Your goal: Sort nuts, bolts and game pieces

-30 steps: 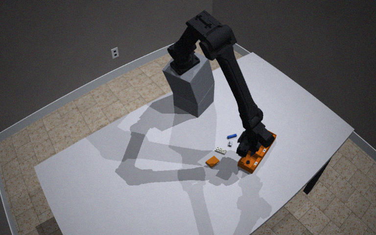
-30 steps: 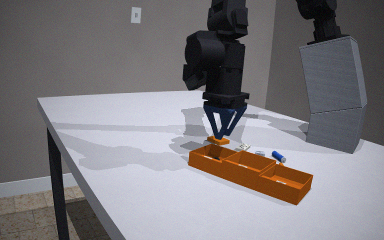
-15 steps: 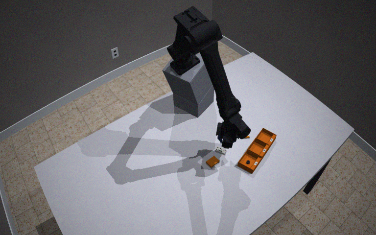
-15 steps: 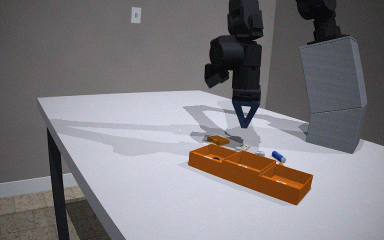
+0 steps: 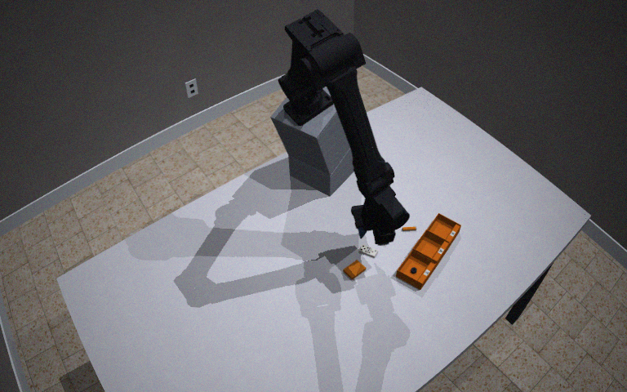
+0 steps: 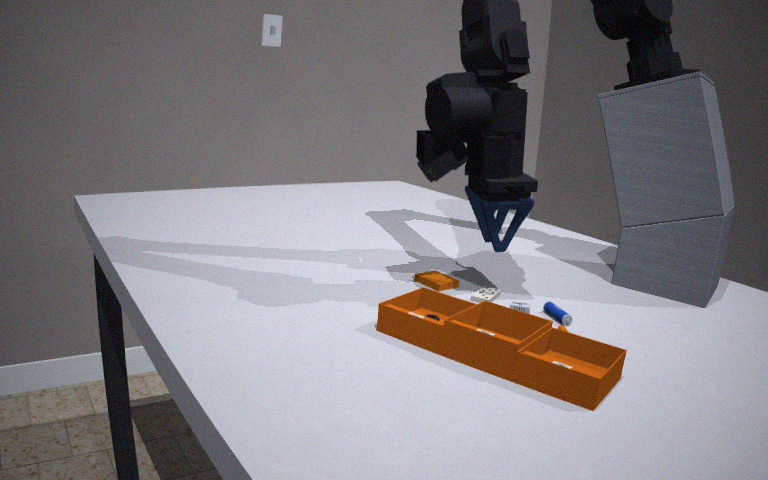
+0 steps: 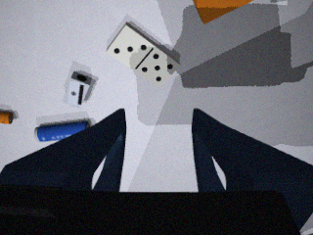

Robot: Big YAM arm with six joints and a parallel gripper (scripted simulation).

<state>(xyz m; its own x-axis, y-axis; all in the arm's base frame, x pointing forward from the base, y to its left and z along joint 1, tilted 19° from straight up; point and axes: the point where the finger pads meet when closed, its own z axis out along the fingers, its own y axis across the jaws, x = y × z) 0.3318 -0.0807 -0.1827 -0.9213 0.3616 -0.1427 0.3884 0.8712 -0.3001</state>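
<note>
Right now the white domino is 70 mm below my hand and 10 mm ahead of it. From my hand the other things lie so: small silver metal piece 70 mm below, 60 mm to the left, 10 mm ahead; blue battery 100 mm to the left, 70 mm below, 30 mm behind; flat orange block 70 mm to the right, 70 mm below, 40 mm ahead.
</note>
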